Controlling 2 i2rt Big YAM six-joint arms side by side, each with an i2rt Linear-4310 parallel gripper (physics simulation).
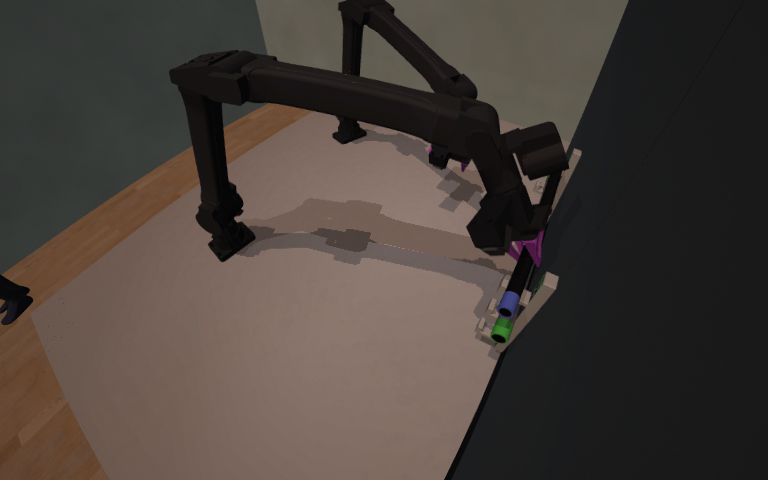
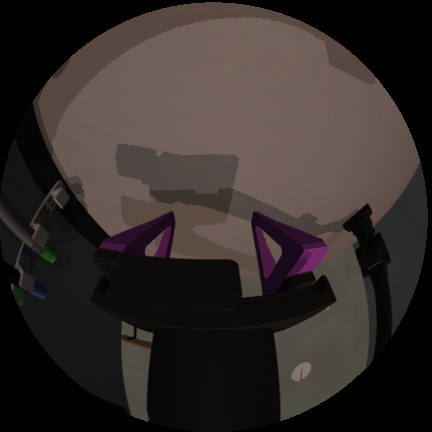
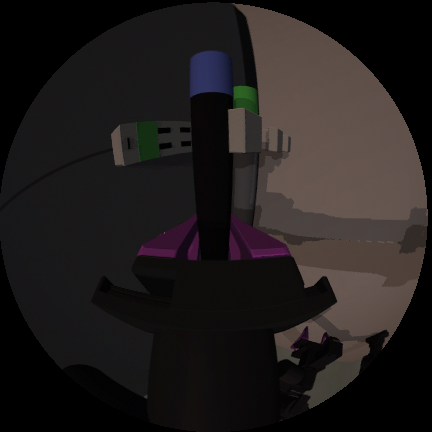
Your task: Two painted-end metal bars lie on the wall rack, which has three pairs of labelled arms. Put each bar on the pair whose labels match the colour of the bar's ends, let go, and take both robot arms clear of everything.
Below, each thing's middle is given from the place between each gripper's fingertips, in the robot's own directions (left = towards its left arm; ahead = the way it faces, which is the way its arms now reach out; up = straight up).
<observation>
I see my left gripper 27 cm short of the green-ended bar (image 3: 244, 167), 25 cm to the left of it and 6 cm below it. Round my left hand: blue-ended bar (image 1: 509, 302) (26 cm ahead, 25 cm to the right, 13 cm above).
The blue-ended bar is 130 mm to the left of my right hand and 20 mm above it. Also, from my right hand: green-ended bar (130 mm to the left, 50 mm below, 10 mm ahead).
</observation>
